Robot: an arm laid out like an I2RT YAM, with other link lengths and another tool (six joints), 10 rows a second.
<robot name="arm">
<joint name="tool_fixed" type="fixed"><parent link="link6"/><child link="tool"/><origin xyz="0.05 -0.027 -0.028" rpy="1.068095 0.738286 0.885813"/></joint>
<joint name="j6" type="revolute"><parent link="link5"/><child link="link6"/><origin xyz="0.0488 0 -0.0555"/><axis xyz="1 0 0"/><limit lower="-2.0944" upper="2.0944"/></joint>
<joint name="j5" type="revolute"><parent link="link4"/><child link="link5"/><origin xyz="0.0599 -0.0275 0.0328"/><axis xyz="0 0 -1"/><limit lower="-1.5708" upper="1.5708"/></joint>
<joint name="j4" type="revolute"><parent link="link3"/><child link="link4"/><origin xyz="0.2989 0.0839 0.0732"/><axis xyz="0 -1 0"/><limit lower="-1.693" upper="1.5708"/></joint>
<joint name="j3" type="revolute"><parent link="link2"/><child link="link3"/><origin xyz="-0.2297 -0.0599 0"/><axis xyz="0 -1 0"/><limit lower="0" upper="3.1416"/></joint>
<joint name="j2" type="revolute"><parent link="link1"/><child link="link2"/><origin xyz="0.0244 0.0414 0.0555"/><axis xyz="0 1 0"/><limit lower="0" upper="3.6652"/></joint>
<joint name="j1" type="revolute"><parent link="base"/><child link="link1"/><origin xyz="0 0 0.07"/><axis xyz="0 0 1"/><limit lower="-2.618" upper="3.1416"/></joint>
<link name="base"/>
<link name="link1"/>
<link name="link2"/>
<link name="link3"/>
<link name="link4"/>
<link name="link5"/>
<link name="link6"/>
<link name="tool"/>
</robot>
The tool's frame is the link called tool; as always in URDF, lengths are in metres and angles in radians.
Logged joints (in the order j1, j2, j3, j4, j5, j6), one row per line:
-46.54 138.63 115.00 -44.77 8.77 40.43
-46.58 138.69 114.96 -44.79 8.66 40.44
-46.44 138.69 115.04 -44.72 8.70 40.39
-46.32 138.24 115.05 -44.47 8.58 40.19
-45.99 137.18 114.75 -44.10 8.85 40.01
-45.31 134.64 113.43 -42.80 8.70 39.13
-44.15 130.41 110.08 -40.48 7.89 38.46
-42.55 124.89 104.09 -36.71 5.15 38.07
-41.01 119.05 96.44 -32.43 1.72 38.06
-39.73 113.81 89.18 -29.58 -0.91 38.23
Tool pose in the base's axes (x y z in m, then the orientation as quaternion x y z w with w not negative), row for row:
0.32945 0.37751 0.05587 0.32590 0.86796 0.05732 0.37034
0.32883 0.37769 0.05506 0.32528 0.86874 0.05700 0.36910
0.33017 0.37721 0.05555 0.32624 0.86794 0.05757 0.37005
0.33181 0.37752 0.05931 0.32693 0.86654 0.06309 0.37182
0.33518 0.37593 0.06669 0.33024 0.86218 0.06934 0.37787
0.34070 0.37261 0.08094 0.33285 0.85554 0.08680 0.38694
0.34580 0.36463 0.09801 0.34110 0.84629 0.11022 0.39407
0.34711 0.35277 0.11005 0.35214 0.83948 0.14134 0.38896
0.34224 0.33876 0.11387 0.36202 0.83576 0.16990 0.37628
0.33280 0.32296 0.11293 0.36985 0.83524 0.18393 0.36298
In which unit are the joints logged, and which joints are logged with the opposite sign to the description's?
The joints are logged in degrees. Opposite sign: j1.
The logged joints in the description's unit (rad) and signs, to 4 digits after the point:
0.8123 2.4195 2.0071 -0.7814 0.1531 0.7056
0.8130 2.4206 2.0064 -0.7817 0.1511 0.7058
0.8105 2.4206 2.0078 -0.7805 0.1518 0.7049
0.8084 2.4127 2.0080 -0.7761 0.1497 0.7014
0.8027 2.3942 2.0028 -0.7697 0.1545 0.6983
0.7908 2.3499 1.9797 -0.7470 0.1518 0.6829
0.7706 2.2761 1.9213 -0.7065 0.1377 0.6713
0.7426 2.1797 1.8167 -0.6407 0.0899 0.6644
0.7158 2.0778 1.6832 -0.5660 0.0300 0.6643
0.6934 1.9864 1.5565 -0.5163 -0.0159 0.6672

